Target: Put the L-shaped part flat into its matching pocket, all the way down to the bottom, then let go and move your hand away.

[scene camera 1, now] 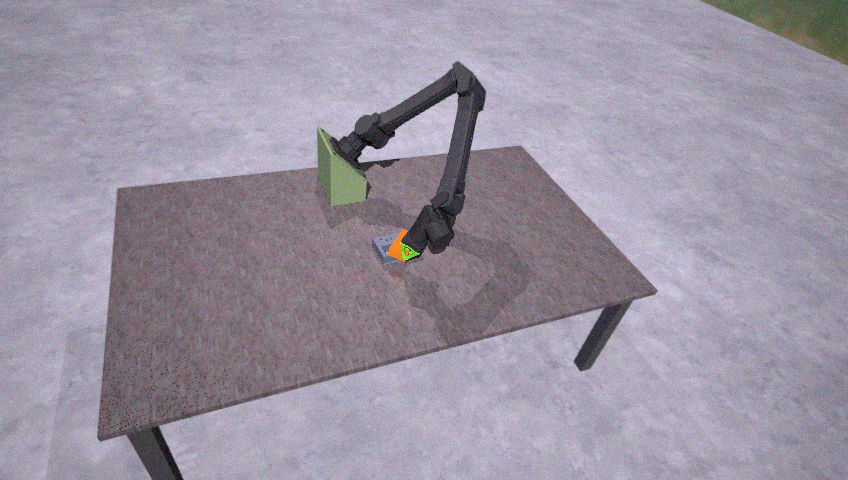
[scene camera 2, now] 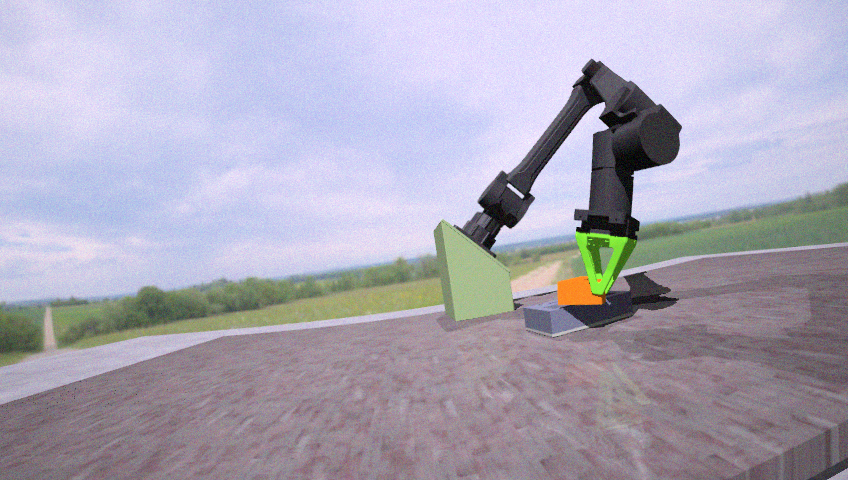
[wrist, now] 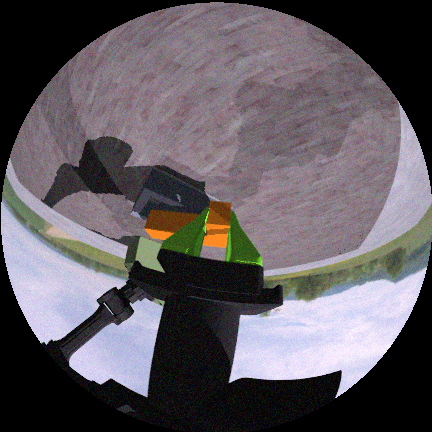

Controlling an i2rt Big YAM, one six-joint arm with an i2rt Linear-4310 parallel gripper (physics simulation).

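Places are measured from the arm's base along level axes (x ahead, y left, z up), in metres.
Where they show: gripper, fingertip midpoint: (scene camera 1: 405,257) (scene camera 2: 600,293) (wrist: 219,212); arm's base at its link origin: (scene camera 1: 343,154) (scene camera 2: 469,247).
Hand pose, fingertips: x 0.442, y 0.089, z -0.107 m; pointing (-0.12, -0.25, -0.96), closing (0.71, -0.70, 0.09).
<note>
Each offset is from my fingertips to the top centre of the thing. Level surfaces: height alone.
The orange L-shaped part @(dx -0.049, dy +0.011, dz +0.023 m) (scene camera 1: 396,245) (scene camera 2: 574,292) (wrist: 172,220) is between the green fingers of my gripper (scene camera 2: 599,290) (wrist: 219,212), which is shut on it and points down. The part stands out above the top of the blue-grey pocket block @(dx -0.081, dy +0.002, dz -0.012 m) (scene camera 1: 383,240) (scene camera 2: 550,321) (wrist: 161,182) on the table. In scene camera 1 it covers the right side of the block, and some of the block's top with a recess shows to its left. The fingers and the part hide much of the pocket. Whether the part touches the block cannot be told.
The arm's pale green wedge-shaped base (scene camera 1: 345,183) (scene camera 2: 479,285) (wrist: 146,254) stands on the table @(dz -0.049 m) (scene camera 1: 238,285) (scene camera 2: 357,404), behind the block in scene camera 1. The arm's shadow falls across the table around the block.
</note>
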